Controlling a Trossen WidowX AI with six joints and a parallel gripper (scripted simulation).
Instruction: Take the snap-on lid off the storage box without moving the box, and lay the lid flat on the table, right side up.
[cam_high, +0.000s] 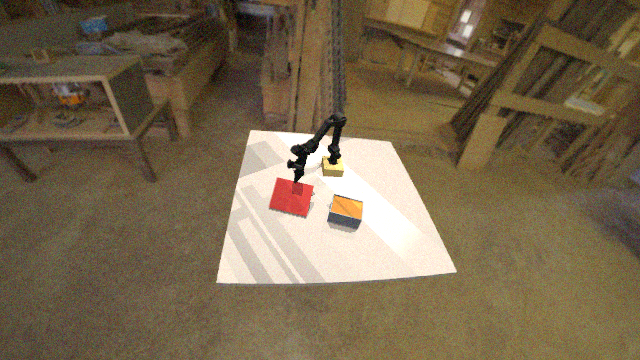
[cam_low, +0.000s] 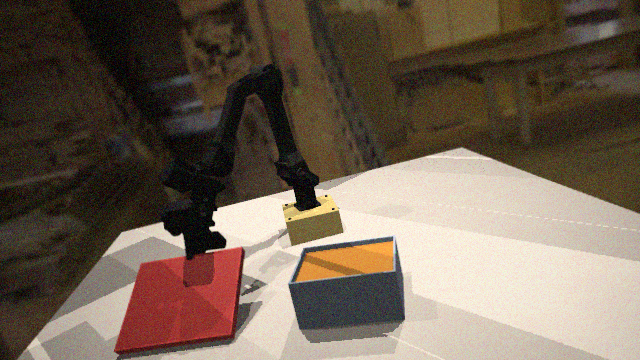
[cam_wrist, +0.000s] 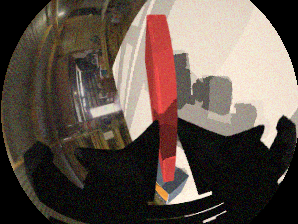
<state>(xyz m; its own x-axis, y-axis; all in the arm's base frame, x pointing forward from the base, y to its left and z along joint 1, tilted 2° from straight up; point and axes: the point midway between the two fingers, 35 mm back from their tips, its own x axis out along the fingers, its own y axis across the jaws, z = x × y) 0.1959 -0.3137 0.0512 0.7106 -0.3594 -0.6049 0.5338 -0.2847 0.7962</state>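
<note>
My gripper tip is now 70 mm short of the red lid, 40 mm above it and 30 mm to the left of it. Round my gripper tip: blue storage box (270 mm to the left, 210 mm ahead, 50 mm below).
</note>
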